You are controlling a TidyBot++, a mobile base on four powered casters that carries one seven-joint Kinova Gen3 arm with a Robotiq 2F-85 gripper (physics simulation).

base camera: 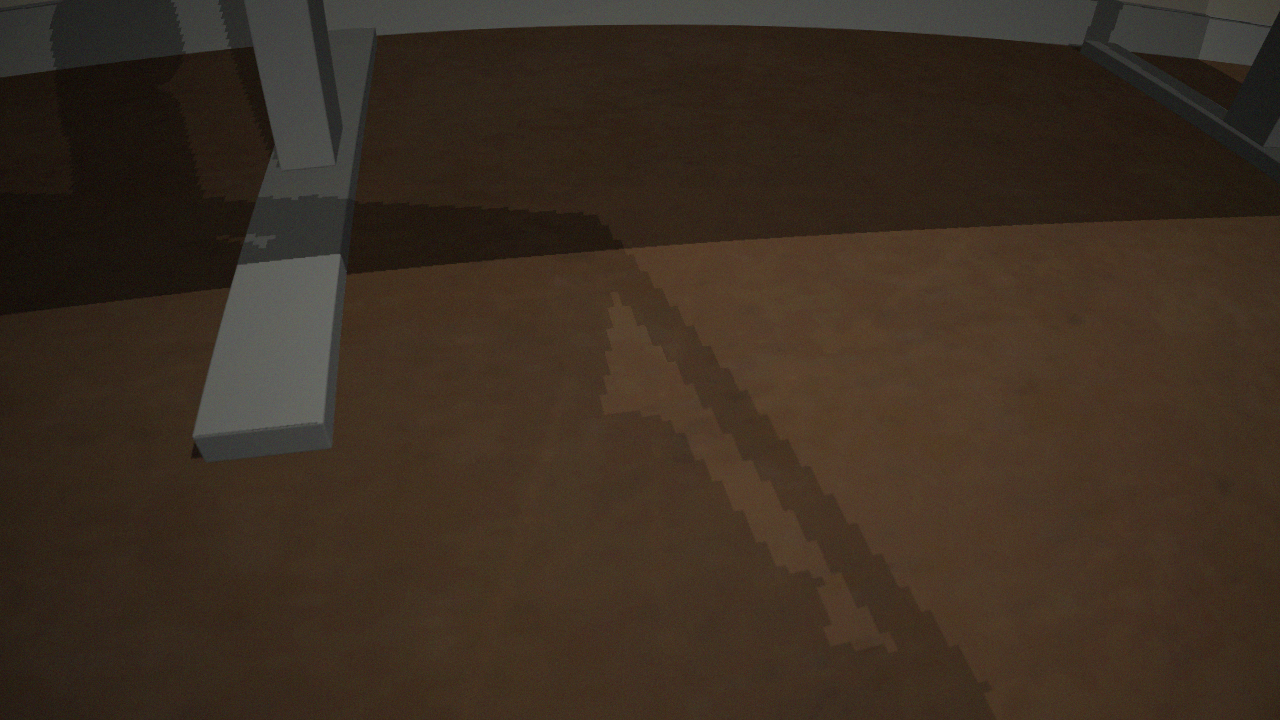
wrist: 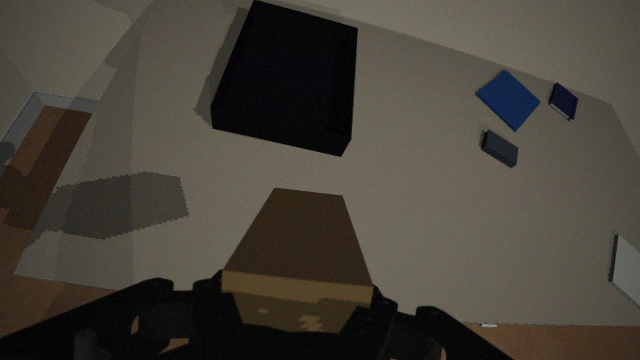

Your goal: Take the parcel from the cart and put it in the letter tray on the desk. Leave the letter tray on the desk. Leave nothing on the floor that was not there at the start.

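Frame: origin at the arm's base, x back, y right, z up, level; metres.
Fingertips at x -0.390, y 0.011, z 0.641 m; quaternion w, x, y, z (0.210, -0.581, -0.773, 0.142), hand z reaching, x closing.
Observation:
A point is followed by its place in that frame.
The brown parcel (wrist: 300, 240) {x -0.401, y 0.001, z 0.678 m} is held between the fingers of my gripper (wrist: 297, 285) {x -0.390, y 0.011, z 0.641 m}, which is shut on it at the bottom of the wrist view. The parcel is over the desk (wrist: 425, 225) {x -0.639, y 0.242, z 0.324 m}. The black letter tray (wrist: 282, 127) {x -0.681, y -0.080, z 0.375 m} stands on the desk, above the parcel's far end in the wrist view, with a stretch of desk top showing between them. The inside of the tray is very dark. The cart does not show in either view.
On the desk's right part lie a blue flat item (wrist: 508, 100) {x -1.124, y 0.442, z 0.332 m}, a dark blue book (wrist: 564, 102) {x -1.255, y 0.665, z 0.336 m}, a dark grey block (wrist: 500, 149) {x -0.907, y 0.401, z 0.342 m} and a white item (wrist: 628, 270) {x -0.738, y 0.795, z 0.333 m}. In the base view, desk feet stand at left (base camera: 273, 358) and right (base camera: 1172, 102) {x -1.142, y 0.828, z -0.384 m}.

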